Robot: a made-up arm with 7 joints. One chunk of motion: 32 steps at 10 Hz.
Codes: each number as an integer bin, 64 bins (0 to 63) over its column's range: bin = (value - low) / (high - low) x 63, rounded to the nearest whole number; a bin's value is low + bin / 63 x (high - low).
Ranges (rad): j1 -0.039..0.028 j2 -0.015..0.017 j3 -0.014..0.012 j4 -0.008..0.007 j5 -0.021..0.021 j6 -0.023..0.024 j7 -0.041..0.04
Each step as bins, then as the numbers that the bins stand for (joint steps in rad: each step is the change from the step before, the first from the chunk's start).
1 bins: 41 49 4 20 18 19 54
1 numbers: 0.00460 0.00989 -0.01235 -0.00324 -0.00900 -0.00883 0.02843
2 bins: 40 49 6 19 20 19 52
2 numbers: 0.00354 0.00989 -0.01152 -0.00348 -0.00767 -0.00883 0.02586
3 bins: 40 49 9 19 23 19 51
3 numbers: 0.00354 0.00989 -0.01029 -0.00348 -0.00567 -0.00883 0.02457
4 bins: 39 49 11 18 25 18 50
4 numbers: 0.00248 0.00989 -0.00946 -0.00371 -0.00433 -0.00957 0.02329
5 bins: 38 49 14 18 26 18 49
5 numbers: 0.00141 0.00989 -0.00822 -0.00371 -0.00367 -0.00957 0.02200
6 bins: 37 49 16 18 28 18 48
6 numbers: 0.00035 0.00989 -0.00740 -0.00371 -0.00233 -0.00957 0.02071
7 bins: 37 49 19 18 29 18 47
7 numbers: 0.00035 0.00989 -0.00616 -0.00371 -0.00167 -0.00957 0.01943
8 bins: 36 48 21 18 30 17 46
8 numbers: -0.00071 0.00938 -0.00533 -0.00371 -0.00100 -0.01032 0.01814
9 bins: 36 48 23 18 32 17 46
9 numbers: -0.00071 0.00938 -0.00451 -0.00371 0.00033 -0.01032 0.01814
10 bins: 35 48 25 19 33 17 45
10 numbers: -0.00178 0.00938 -0.00368 -0.00348 0.00100 -0.01032 0.01686
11 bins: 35 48 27 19 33 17 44
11 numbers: -0.00178 0.00938 -0.00286 -0.00348 0.00100 -0.01032 0.01557
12 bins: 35 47 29 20 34 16 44
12 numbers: -0.00178 0.00887 -0.00203 -0.00324 0.00167 -0.01106 0.01557
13 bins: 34 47 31 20 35 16 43
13 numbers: -0.00284 0.00887 -0.00121 -0.00324 0.00233 -0.01106 0.01429
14 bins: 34 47 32 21 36 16 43
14 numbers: -0.00284 0.00887 -0.00079 -0.00300 0.00300 -0.01106 0.01429
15 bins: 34 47 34 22 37 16 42
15 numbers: -0.00284 0.00887 0.00003 -0.00276 0.00367 -0.01106 0.01300
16 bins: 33 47 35 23 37 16 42
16 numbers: -0.00390 0.00887 0.00044 -0.00252 0.00367 -0.01106 0.01300
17 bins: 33 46 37 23 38 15 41
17 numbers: -0.00390 0.00837 0.00127 -0.00252 0.00433 -0.01181 0.01171
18 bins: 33 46 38 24 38 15 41
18 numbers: -0.00390 0.00837 0.00168 -0.00229 0.00433 -0.01181 0.01171
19 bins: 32 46 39 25 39 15 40
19 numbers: -0.00497 0.00837 0.00210 -0.00205 0.00500 -0.01181 0.01043
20 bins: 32 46 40 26 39 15 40
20 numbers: -0.00497 0.00837 0.00251 -0.00181 0.00500 -0.01181 0.01043
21 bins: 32 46 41 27 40 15 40
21 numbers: -0.00497 0.00837 0.00292 -0.00157 0.00567 -0.01181 0.01043
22 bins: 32 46 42 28 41 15 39
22 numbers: -0.00497 0.00837 0.00333 -0.00133 0.00633 -0.01181 0.00914
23 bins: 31 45 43 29 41 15 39
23 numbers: -0.00603 0.00786 0.00375 -0.00110 0.00633 -0.01181 0.00914
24 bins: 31 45 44 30 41 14 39
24 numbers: -0.00603 0.00786 0.00416 -0.00086 0.00633 -0.01256 0.00914
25 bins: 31 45 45 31 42 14 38
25 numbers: -0.00603 0.00786 0.00457 -0.00062 0.00700 -0.01256 0.00786
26 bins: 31 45 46 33 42 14 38
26 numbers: -0.00603 0.00786 0.00498 -0.00014 0.00700 -0.01256 0.00786
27 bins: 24 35 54 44 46 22 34
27 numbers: -0.01348 0.00278 0.00829 0.00248 0.00967 -0.00659 0.00271
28 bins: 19 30 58 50 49 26 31
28 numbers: -0.01879 0.00024 0.00994 0.00390 0.01167 -0.00360 -0.00114
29 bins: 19 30 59 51 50 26 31
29 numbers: -0.01879 0.00024 0.01035 0.00414 0.01233 -0.00360 -0.00114
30 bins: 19 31 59 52 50 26 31
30 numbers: -0.01879 0.00075 0.01035 0.00438 0.01233 -0.00360 -0.00114
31 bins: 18 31 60 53 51 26 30
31 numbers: -0.01986 0.00075 0.01076 0.00462 0.01300 -0.00360 -0.00243
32 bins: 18 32 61 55 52 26 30
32 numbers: -0.01986 0.00125 0.01117 0.00510 0.01367 -0.00360 -0.00243
